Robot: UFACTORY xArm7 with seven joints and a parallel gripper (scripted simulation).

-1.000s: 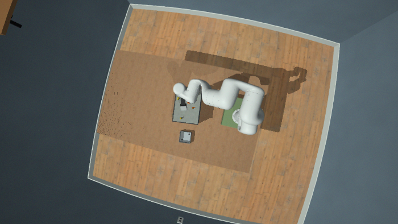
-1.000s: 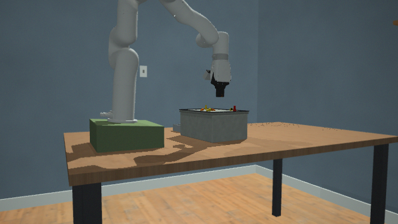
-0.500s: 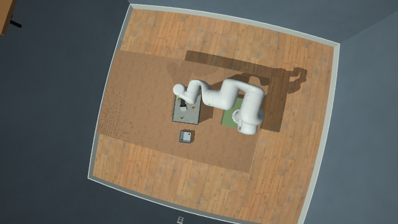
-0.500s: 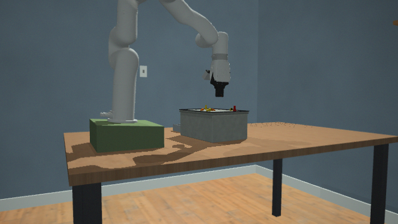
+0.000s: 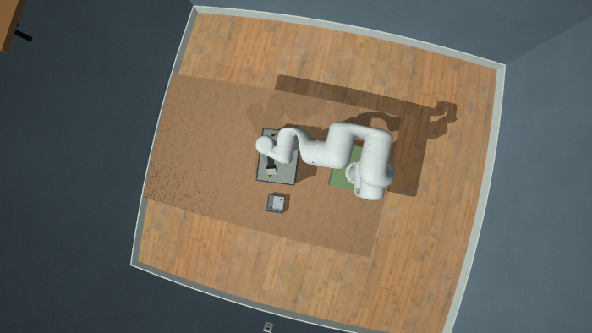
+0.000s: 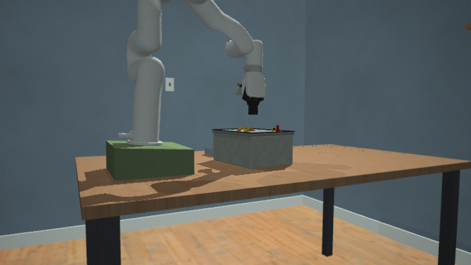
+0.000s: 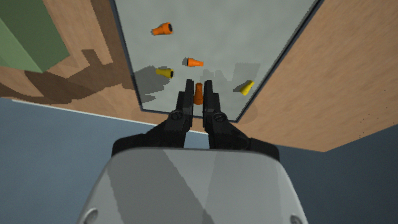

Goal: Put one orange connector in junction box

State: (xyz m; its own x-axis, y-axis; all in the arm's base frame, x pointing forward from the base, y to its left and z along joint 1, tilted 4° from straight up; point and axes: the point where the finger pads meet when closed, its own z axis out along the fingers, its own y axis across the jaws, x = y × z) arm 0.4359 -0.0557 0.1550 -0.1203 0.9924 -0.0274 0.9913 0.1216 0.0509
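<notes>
Now: hand 300 mm to the right of the steel junction box, 220 mm above it and 10 mm short of it. From my hand the other things lie so: yellow connector 130 mm to the left, 80 mm below, 40 mm ahead; grey tool case 130 mm below, 20 mm to the left, 10 mm ahead.
</notes>
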